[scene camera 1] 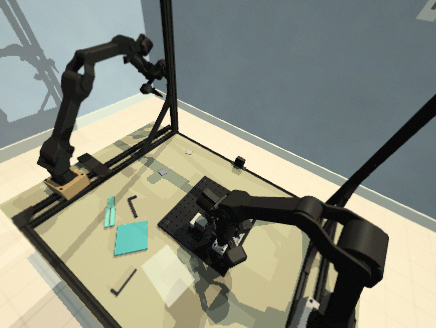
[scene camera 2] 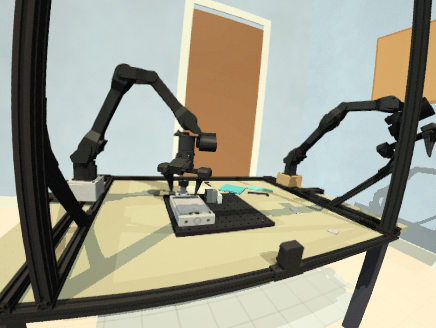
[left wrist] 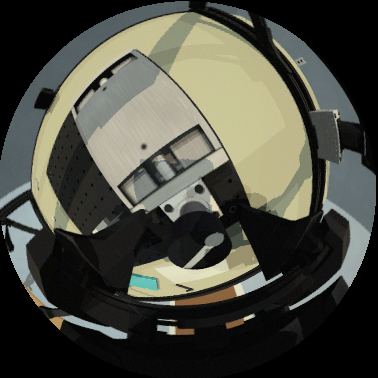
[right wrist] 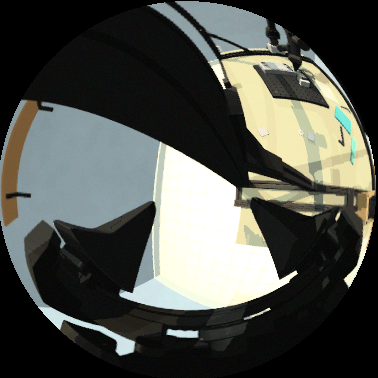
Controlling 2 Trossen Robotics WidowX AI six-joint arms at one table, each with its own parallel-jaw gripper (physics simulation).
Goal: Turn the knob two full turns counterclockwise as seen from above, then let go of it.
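Places are measured from the left arm's base along level axes (x ahead, y left, z up), in centimetres.
Pixels of known places: left gripper, fingertip midpoint: (scene camera 2: 183, 193); right gripper, fingertip midpoint: (scene camera 2: 412, 162) (right wrist: 204, 204); left arm's base at its link origin: (scene camera 2: 84, 178); right arm's base at its link origin: (scene camera 1: 64, 177) (scene camera 2: 289, 174).
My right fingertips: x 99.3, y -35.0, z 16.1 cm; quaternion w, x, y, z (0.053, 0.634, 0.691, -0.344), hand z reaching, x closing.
Observation:
For each thing: its top centre in the pictures, then the offset to it from my right fingertips. "spot": a spot on its surface instead. Level surfaces: height alone.
- knob at its top centre: (left wrist: 200, 254) dz -15.3, dx -65.8, dy +34.1 cm
- silver linear stage at its top centre: (left wrist: 119, 111) (scene camera 2: 190, 203) dz -20.0, dx -64.7, dy +23.1 cm
- black perforated board at its surface level: dz -22.9 cm
- small grey block at a spot on its surface: (scene camera 2: 212, 196) spot: dz -20.5, dx -55.4, dy +31.6 cm
- teal plate at its top centre: (left wrist: 139, 282) (scene camera 1: 131, 236) (scene camera 2: 232, 187) dz -23.2, dx -39.9, dy +52.1 cm
- teal tool at its top centre: (scene camera 1: 110, 209) (scene camera 2: 260, 187) dz -23.0, dx -25.3, dy +51.7 cm
The knob (left wrist: 200, 242) is a round black disc with a white pointer line, pointing down-left in the left wrist view. It sits at the end of a silver linear stage (left wrist: 125, 115) (scene camera 2: 192, 210). My left gripper (left wrist: 191, 211) (scene camera 2: 184, 193) is open and points straight down, low over the stage's end, with one finger on each side of the knob. A gap shows between each finger and the knob in the left wrist view. The gripper mostly hides the knob in both scene views. My right gripper (right wrist: 204, 204) is open and empty, raised far from the stage.
The stage is on a black perforated board (scene camera 1: 175, 217) (scene camera 2: 240, 220) with a small grey block (scene camera 1: 198, 222) (scene camera 2: 212, 196) close to the left gripper. A teal plate (scene camera 1: 132, 237), a teal tool (scene camera 1: 110, 212) and two black hex keys lie beside the board. A black box (scene camera 2: 290, 256) is at the table edge.

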